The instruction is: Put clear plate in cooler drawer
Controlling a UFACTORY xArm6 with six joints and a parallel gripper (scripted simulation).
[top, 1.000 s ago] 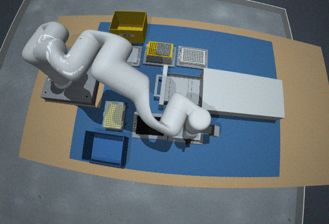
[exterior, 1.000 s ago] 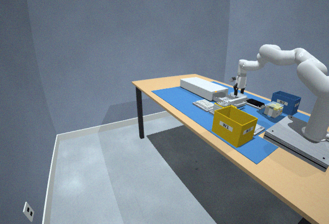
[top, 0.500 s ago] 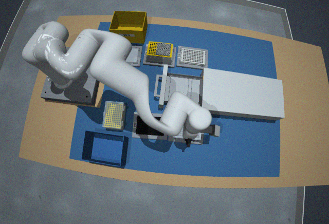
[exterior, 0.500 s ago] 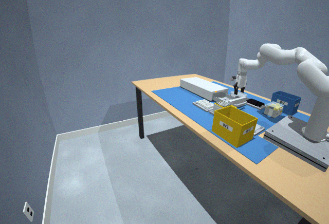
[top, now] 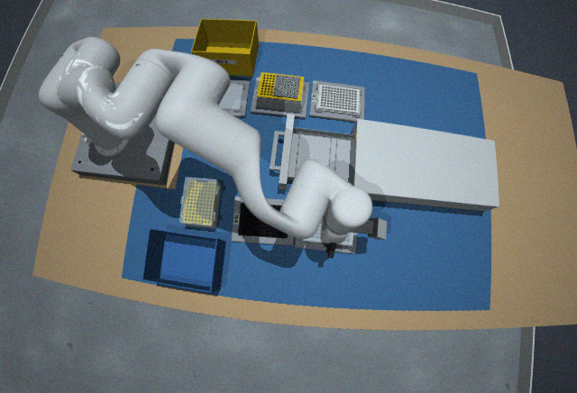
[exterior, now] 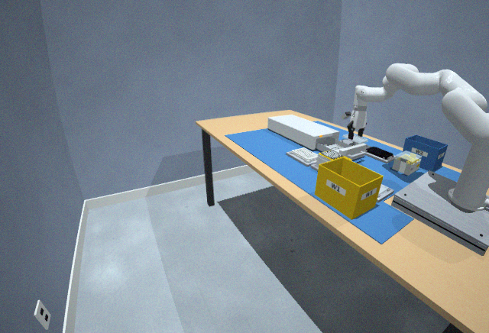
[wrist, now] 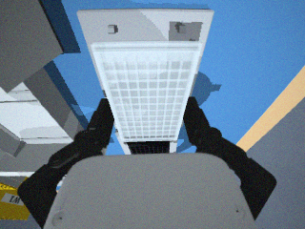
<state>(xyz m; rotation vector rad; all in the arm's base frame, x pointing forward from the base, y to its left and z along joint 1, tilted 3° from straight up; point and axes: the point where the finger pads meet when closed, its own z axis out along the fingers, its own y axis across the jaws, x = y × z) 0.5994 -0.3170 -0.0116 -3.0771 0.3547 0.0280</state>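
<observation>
Right now my hand is 50 mm above the grey work nest N2. From my hand the other things lie so: black plate 170 mm behind, 40 mm to the left, 40 mm below; then clear plate 10 mm below; then cooler drawer 190 mm to the left, 30 mm below, 20 mm ahead.
</observation>
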